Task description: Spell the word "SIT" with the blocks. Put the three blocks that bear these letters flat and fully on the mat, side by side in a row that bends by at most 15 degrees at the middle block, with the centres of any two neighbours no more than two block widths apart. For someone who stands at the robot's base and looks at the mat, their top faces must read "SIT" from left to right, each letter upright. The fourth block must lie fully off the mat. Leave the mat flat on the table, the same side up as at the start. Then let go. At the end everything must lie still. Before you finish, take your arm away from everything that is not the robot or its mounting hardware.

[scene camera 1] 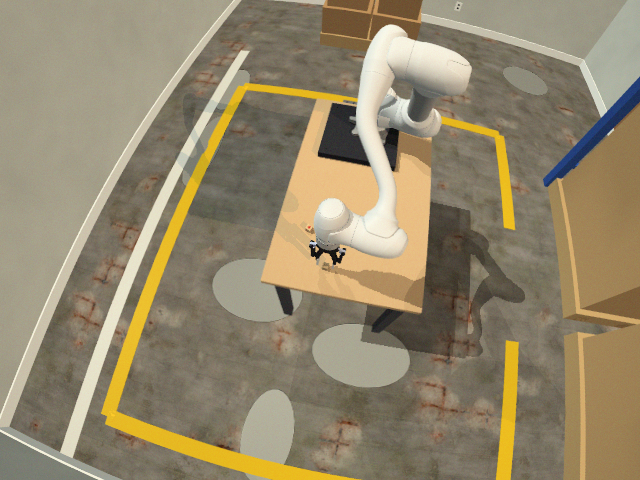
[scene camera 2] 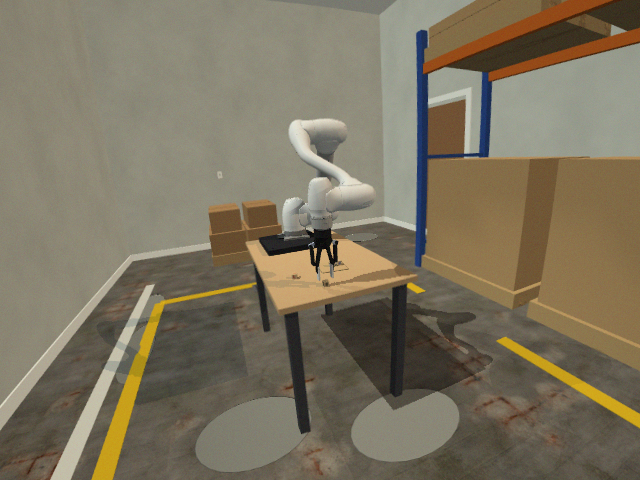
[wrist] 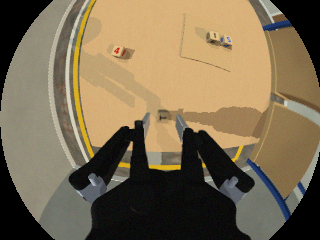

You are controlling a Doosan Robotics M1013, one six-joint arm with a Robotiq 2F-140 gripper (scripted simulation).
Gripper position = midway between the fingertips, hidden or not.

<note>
I see my gripper (scene camera 2: 325, 278).
My gripper also shows in the wrist view (wrist: 163, 119).
</note>
